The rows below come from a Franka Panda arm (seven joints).
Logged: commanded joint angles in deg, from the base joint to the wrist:
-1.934 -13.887 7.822 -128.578 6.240 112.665 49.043
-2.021 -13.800 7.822 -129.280 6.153 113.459 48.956
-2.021 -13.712 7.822 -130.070 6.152 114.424 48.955
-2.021 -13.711 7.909 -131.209 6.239 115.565 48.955
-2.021 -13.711 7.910 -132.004 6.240 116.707 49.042
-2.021 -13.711 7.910 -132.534 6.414 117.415 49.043
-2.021 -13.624 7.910 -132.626 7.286 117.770 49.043
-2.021 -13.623 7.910 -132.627 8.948 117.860 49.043
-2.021 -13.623 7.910 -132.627 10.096 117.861 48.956
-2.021 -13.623 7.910 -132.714 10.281 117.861 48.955
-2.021 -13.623 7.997 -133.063 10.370 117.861 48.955
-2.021 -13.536 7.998 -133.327 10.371 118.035 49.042
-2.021 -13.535 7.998 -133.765 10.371 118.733 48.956
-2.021 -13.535 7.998 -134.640 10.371 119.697 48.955
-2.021 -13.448 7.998 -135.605 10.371 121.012 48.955
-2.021 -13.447 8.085 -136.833 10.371 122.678 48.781
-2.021 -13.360 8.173 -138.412 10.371 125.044 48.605
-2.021 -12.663 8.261 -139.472 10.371 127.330 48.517
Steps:
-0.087 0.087 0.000 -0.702 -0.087 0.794 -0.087
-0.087 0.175 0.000 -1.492 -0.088 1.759 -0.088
-0.087 0.176 0.087 -2.631 -0.001 2.900 -0.088
-0.087 0.176 0.088 -3.426 0.000 4.042 -0.001
-0.087 0.176 0.088 -3.956 0.174 4.750 0.000
-0.087 0.263 0.088 -4.048 1.046 5.105 0.000
-0.087 0.264 0.088 -4.049 2.708 5.195 0.000
-0.087 0.264 0.088 -4.049 3.856 5.196 -0.087
-0.087 0.264 0.088 -4.136 4.041 5.196 -0.088
-0.087 0.264 0.175 -4.485 4.130 5.196 -0.088
-0.087 0.351 0.176 -4.749 4.131 5.370 -0.001
-0.087 0.352 0.176 -5.187 4.131 6.068 -0.087
-0.087 0.352 0.176 -6.062 4.131 7.032 -0.088
-0.087 0.439 0.176 -7.027 4.131 8.347 -0.088
-0.087 0.440 0.263 -8.255 4.131 10.013 -0.262
-0.087 0.527 0.351 -9.834 4.131 12.379 -0.438
-0.087 1.224 0.439 -10.894 4.131 14.665 -0.526

